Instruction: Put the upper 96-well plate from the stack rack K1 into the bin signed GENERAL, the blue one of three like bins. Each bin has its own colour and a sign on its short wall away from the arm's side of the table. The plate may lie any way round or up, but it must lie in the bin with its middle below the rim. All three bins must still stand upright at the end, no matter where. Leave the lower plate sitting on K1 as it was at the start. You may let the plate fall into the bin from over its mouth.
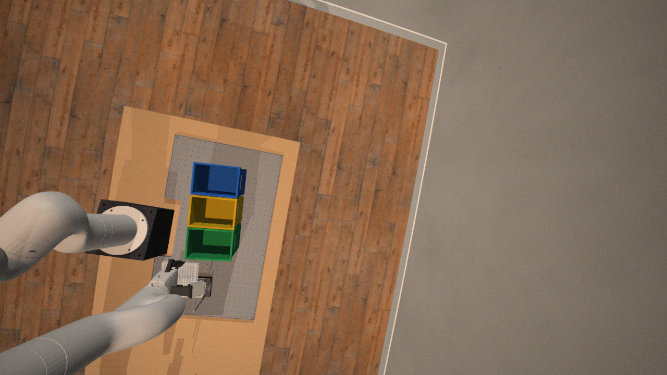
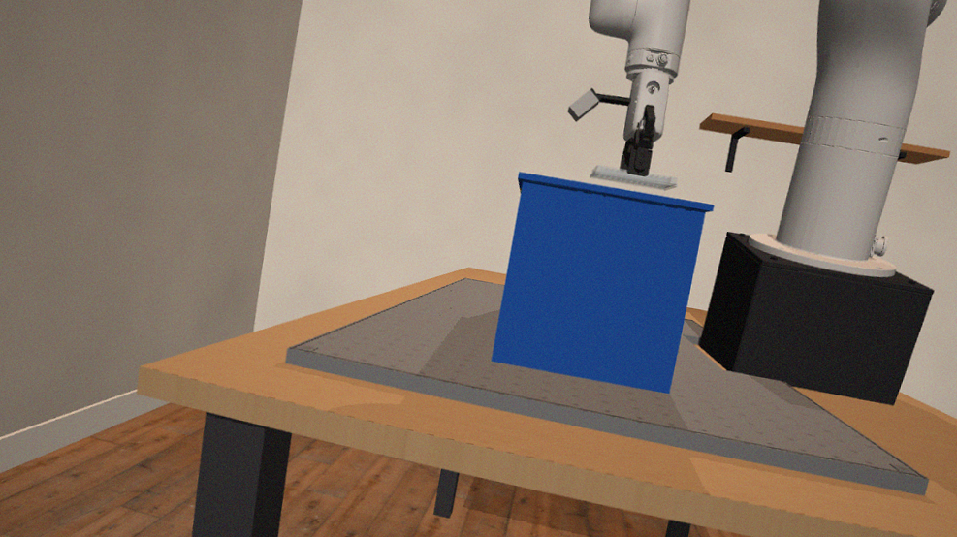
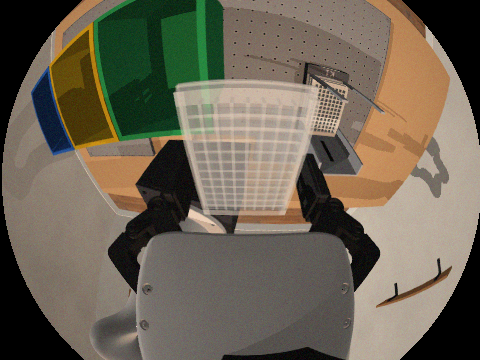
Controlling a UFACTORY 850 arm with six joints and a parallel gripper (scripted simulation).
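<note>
Now: hand 10 mm past the blue bin, 370 mm to the right of it and 160 mm above it. Also, from my hand: yellow bin 20 mm ahead, 240 mm to the left, 160 mm below; then green bin 50 mm ahead, 120 mm to the left, 160 mm below; then 96-well plate 10 mm below.
</note>
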